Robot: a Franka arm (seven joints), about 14 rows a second.
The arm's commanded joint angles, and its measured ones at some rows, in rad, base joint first. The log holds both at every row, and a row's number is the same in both.
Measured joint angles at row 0:
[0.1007, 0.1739, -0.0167, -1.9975, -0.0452, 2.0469, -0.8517]
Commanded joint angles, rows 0 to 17:
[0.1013, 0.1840, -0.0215, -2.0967, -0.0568, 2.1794, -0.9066]
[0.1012, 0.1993, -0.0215, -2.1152, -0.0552, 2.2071, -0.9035]
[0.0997, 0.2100, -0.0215, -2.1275, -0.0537, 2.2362, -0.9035]
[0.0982, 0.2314, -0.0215, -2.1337, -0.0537, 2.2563, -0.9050]
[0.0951, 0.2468, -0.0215, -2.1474, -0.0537, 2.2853, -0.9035]
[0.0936, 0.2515, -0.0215, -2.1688, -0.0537, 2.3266, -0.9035]
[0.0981, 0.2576, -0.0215, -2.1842, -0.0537, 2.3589, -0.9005]
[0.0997, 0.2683, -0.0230, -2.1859, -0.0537, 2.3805, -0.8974]
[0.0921, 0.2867, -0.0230, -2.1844, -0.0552, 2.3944, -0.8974]
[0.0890, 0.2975, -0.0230, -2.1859, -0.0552, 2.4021, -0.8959]
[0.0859, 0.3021, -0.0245, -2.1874, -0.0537, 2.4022, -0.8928]
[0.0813, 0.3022, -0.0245, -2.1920, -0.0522, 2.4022, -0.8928]
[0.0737, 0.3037, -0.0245, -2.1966, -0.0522, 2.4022, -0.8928]
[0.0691, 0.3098, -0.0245, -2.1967, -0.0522, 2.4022, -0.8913]
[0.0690, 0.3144, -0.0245, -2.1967, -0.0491, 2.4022, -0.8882]
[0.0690, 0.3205, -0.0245, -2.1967, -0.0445, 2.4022, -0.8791]
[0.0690, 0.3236, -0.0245, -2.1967, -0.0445, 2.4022, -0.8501]
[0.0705, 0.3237, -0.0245, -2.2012, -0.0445, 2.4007, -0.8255]
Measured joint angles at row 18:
[0.0735, 0.3231, -0.0270, -2.1865, -0.0454, 2.3823, -0.8642]
